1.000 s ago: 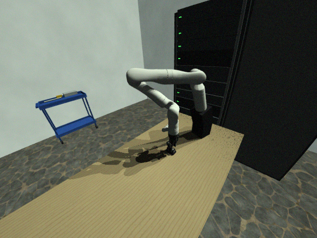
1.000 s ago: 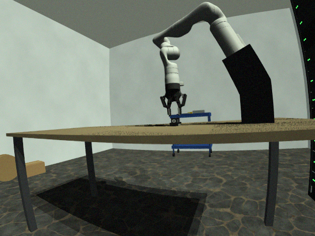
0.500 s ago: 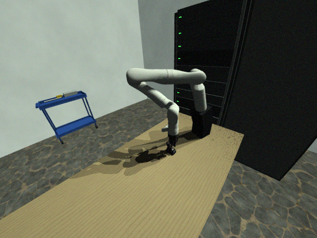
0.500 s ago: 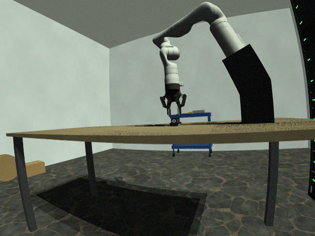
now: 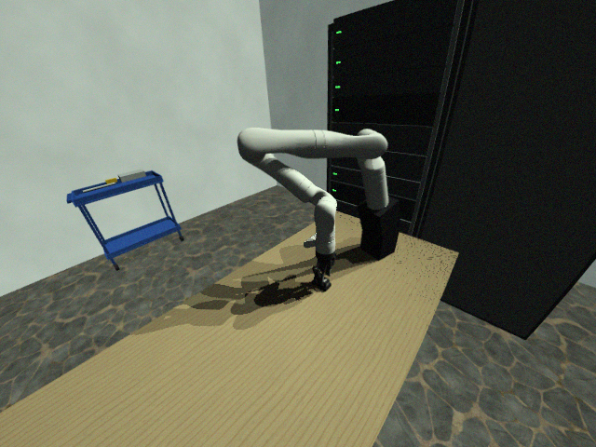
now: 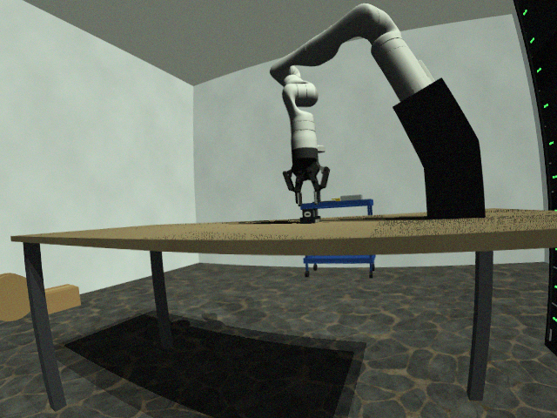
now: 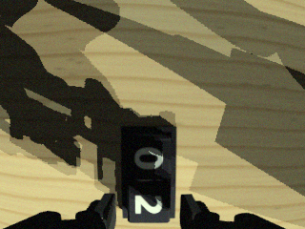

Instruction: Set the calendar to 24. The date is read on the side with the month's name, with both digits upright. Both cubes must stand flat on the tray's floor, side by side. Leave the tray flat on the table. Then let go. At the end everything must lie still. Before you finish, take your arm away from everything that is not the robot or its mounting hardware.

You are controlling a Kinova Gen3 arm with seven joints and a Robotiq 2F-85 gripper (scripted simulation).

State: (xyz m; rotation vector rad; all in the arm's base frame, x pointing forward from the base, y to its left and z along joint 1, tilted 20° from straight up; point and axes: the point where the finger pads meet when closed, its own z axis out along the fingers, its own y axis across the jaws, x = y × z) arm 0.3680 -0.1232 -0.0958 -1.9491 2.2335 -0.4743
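Right now the black date cube is 40 mm below my hand. Round my hand: black tray: 60 mm below, 20 mm to the right; then black cube: 40 mm below, 30 mm to the right, 10 mm behind.
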